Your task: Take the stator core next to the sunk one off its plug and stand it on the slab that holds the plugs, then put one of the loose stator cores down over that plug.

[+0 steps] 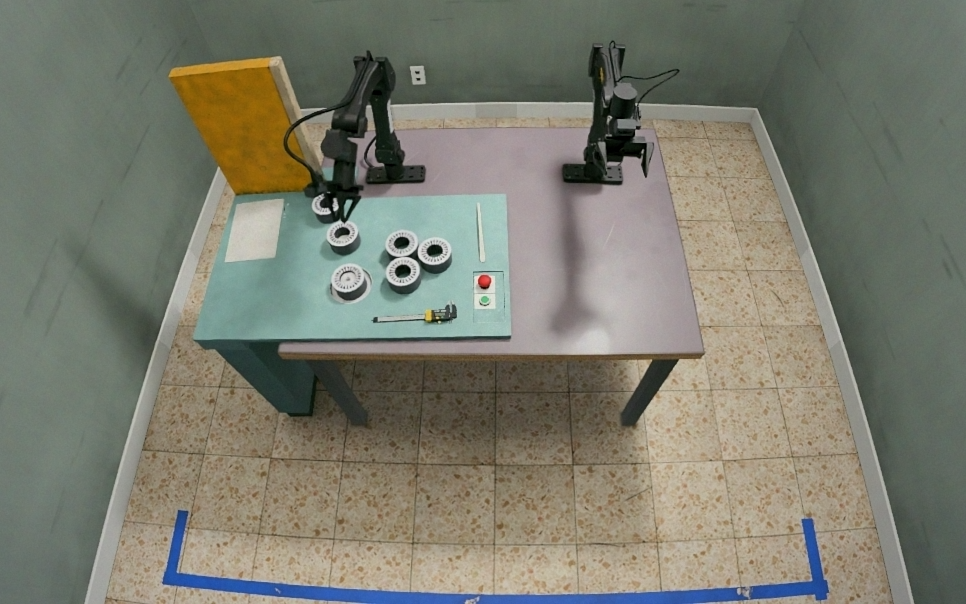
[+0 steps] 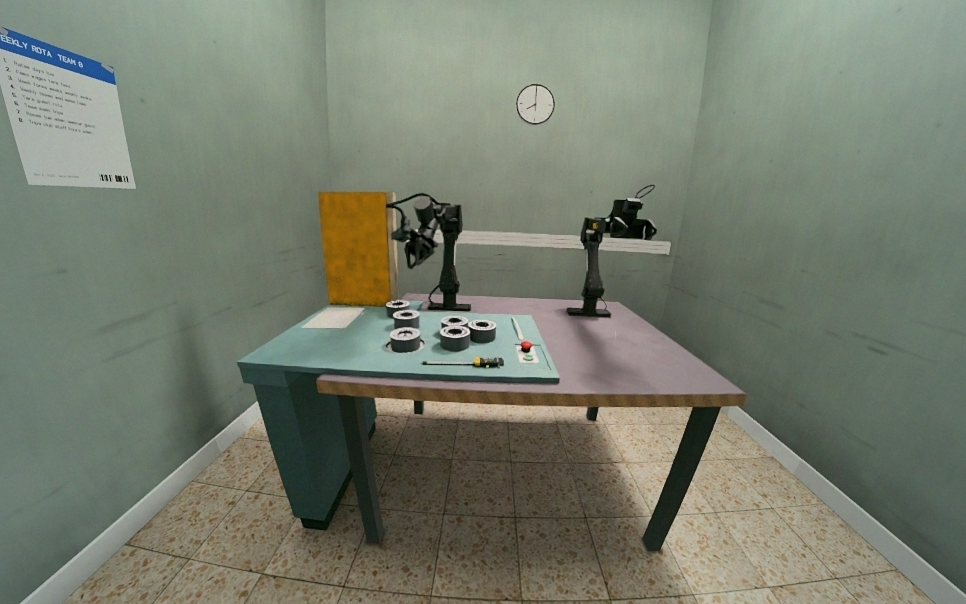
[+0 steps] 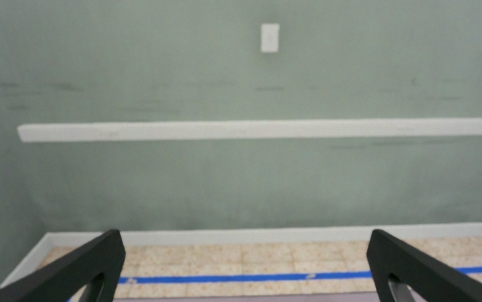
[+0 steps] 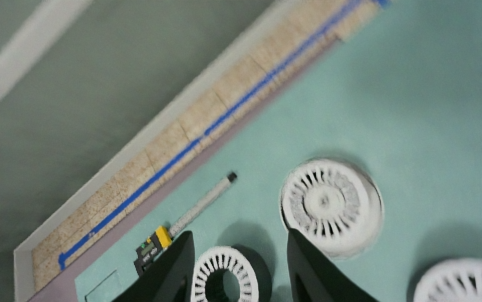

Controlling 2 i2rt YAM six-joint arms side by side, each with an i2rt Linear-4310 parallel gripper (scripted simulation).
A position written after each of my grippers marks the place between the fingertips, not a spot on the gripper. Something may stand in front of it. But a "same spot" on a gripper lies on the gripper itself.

my left gripper: image 1; image 2; image 3 245, 242; not seen in image 4 (out of frame)
pale sheet: image 1; image 2; not seen in image 3 (out of frame); not seen in image 4 (out of frame)
same spot on my left gripper: [image 2: 616, 223] = [image 1: 598, 151]
same spot on pale sheet: [image 2: 333, 317] = [image 1: 252, 231]
